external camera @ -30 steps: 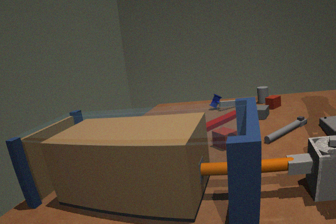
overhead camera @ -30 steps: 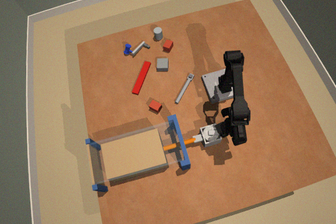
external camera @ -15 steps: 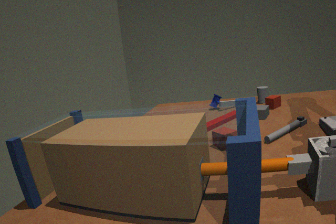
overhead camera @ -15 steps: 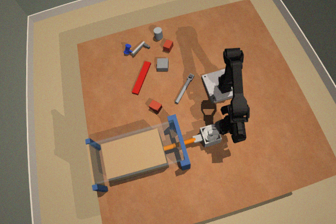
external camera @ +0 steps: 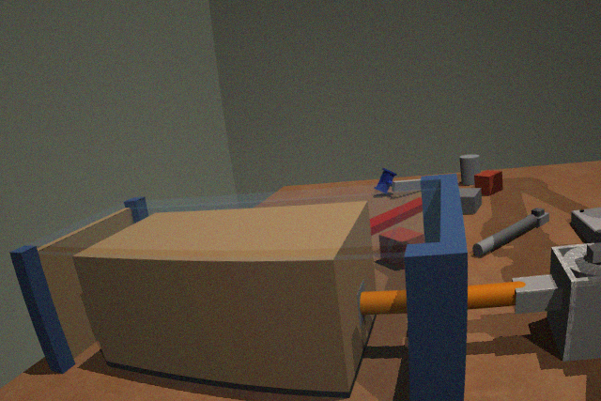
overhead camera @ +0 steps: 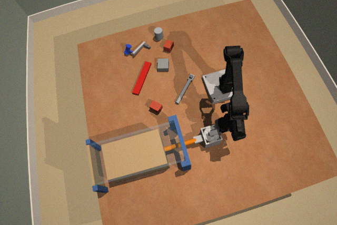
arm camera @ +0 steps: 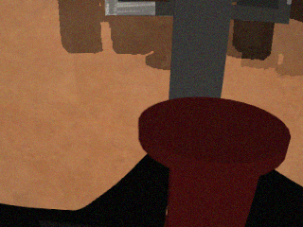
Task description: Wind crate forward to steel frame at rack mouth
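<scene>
The winch handle is 4 cm ahead of my gripper tip and 1 cm below it. Also, from my gripper tip: red knob: 2 cm above; grey winch: 9 cm below, 8 cm ahead, 1 cm to the right; blue frame: 26 cm ahead, 1 cm below.
</scene>
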